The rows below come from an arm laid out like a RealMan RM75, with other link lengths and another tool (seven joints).
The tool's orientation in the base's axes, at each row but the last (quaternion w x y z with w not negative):
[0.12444, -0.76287, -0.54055, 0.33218]
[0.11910, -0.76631, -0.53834, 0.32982]
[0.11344, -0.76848, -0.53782, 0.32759]
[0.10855, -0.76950, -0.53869, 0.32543]
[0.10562, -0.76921, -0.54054, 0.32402]
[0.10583, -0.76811, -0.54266, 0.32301]
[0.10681, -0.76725, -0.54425, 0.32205]
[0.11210, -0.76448, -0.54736, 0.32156]
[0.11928, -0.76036, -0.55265, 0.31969]
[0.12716, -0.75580, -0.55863, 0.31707]
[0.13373, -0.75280, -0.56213, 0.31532]
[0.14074, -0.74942, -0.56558, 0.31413]
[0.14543, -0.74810, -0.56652, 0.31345]
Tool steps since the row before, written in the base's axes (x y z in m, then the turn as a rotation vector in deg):
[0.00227, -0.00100, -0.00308, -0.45, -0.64, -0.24]
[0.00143, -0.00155, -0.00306, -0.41, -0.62, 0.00]
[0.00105, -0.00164, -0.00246, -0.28, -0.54, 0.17]
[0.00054, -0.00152, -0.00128, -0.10, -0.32, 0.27]
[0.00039, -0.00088, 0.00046, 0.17, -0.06, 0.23]
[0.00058, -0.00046, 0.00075, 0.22, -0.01, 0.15]
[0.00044, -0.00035, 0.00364, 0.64, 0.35, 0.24]
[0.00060, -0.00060, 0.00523, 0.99, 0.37, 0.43]
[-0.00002, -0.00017, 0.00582, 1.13, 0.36, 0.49]
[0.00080, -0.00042, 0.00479, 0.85, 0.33, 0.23]
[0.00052, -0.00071, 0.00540, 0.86, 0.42, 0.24]
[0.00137, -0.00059, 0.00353, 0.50, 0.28, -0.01]
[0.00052, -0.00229, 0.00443, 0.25, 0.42, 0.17]
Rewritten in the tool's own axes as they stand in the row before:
[0.00068, 0.00376, 0.00102, -0.58, 0.04, 0.58]
[0.00004, 0.00332, 0.00167, -0.64, -0.06, 0.37]
[-0.00032, 0.00273, 0.00150, -0.61, -0.09, 0.14]
[-0.00076, 0.00167, 0.00092, -0.41, -0.09, -0.09]
[-0.00089, 0.00041, -0.00043, -0.11, 0.04, -0.27]
[-0.00058, 0.00024, -0.00084, -0.02, 0.10, -0.25]
[-0.00160, -0.00140, -0.00301, 0.35, 0.23, -0.64]
[-0.00236, -0.00205, -0.00428, 0.37, 0.39, -1.01]
[-0.00222, -0.00307, -0.00442, 0.37, 0.47, -1.14]
[-0.00186, -0.00186, -0.00410, 0.38, 0.41, -0.76]
[-0.00232, -0.00237, -0.00435, 0.46, 0.38, -0.79]
[-0.00143, -0.00077, -0.00347, 0.35, 0.30, -0.35]
[-0.00341, -0.00142, -0.00339, 0.38, -0.04, -0.35]

